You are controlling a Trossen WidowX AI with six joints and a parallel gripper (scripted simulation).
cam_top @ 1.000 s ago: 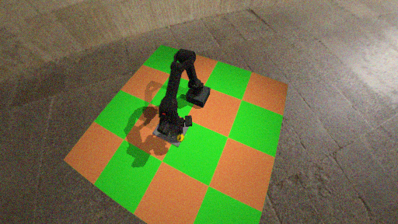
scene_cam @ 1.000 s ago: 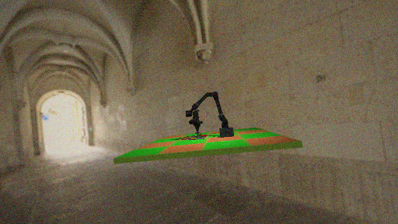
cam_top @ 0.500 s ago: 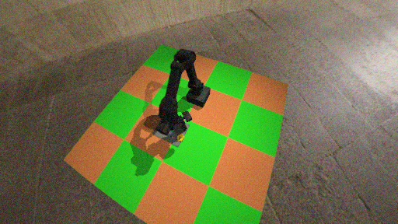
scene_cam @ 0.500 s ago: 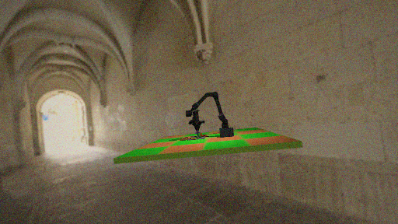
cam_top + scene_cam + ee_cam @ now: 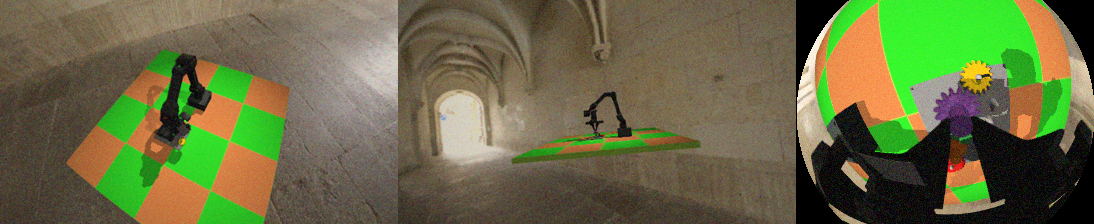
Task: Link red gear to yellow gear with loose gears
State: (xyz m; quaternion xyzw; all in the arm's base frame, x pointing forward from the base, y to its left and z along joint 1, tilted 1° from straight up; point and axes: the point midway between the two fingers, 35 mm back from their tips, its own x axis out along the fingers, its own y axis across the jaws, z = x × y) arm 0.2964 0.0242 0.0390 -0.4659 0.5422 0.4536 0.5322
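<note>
The dark green gear lies 6 cm to the right of my gripper tip and 6 cm below it. Also, from my gripper tip: orange gear 2 cm behind, 10 cm to the right, 6 cm below; purple gear 1 cm below; red gear 4 cm behind, 16 cm to the right, 7 cm below.
</note>
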